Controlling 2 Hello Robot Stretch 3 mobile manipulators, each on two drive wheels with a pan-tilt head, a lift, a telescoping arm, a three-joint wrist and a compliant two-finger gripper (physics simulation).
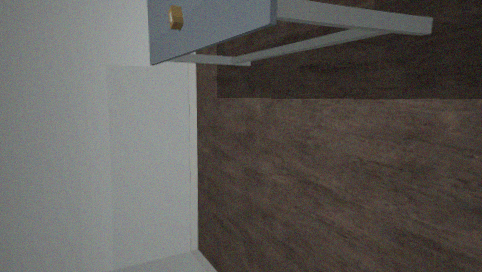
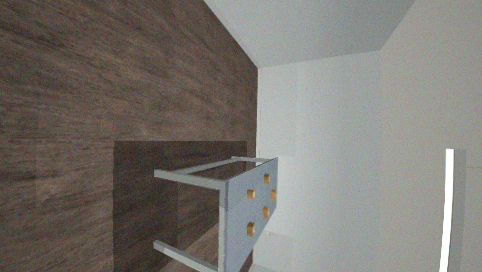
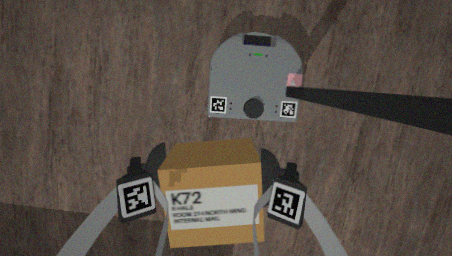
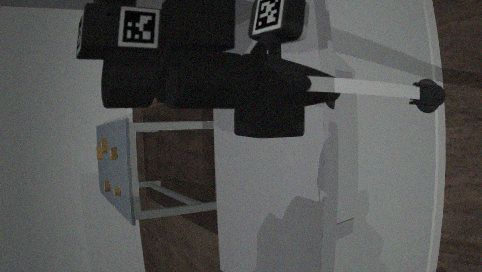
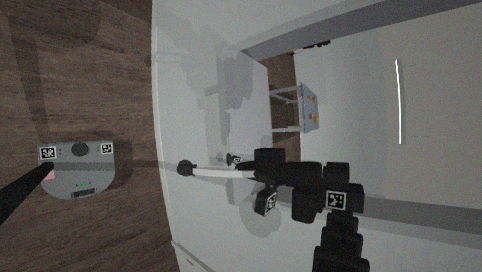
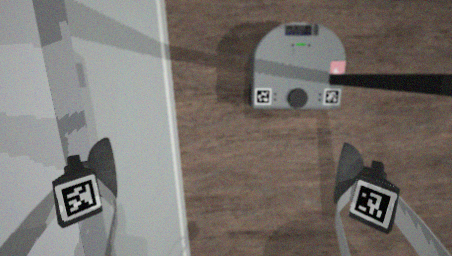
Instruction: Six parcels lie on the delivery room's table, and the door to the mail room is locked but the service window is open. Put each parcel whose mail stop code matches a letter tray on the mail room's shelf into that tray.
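Note:
My r1 gripper (image 3: 214, 159) is shut on the parcel marked K72 (image 3: 212, 205), a small brown box with a white label, held above floor. Several brown parcels, such as this one (image 1: 176, 17) (image 2: 250, 229) (image 4: 117, 192), lie on the blue-grey table (image 1: 215, 20) (image 2: 237, 245) (image 4: 117, 170) (image 5: 308, 106). Their codes are unreadable. My r2 gripper (image 6: 227, 167) is open, with nothing between its fingers. Its left finger hangs over the white wall side and its right finger over floor. The service window's white sill (image 4: 270, 170) (image 5: 250, 100) lies beyond it. No letter tray shows.
The r1 base (image 3: 255, 75) stands on brown floor below its gripper. The r2 base (image 5: 77, 167) (image 6: 300, 65) stands near the white wall (image 5: 175, 125). The window frame (image 5: 350, 25) surrounds the opening. A small dark object (image 5: 317, 44) shows beyond it.

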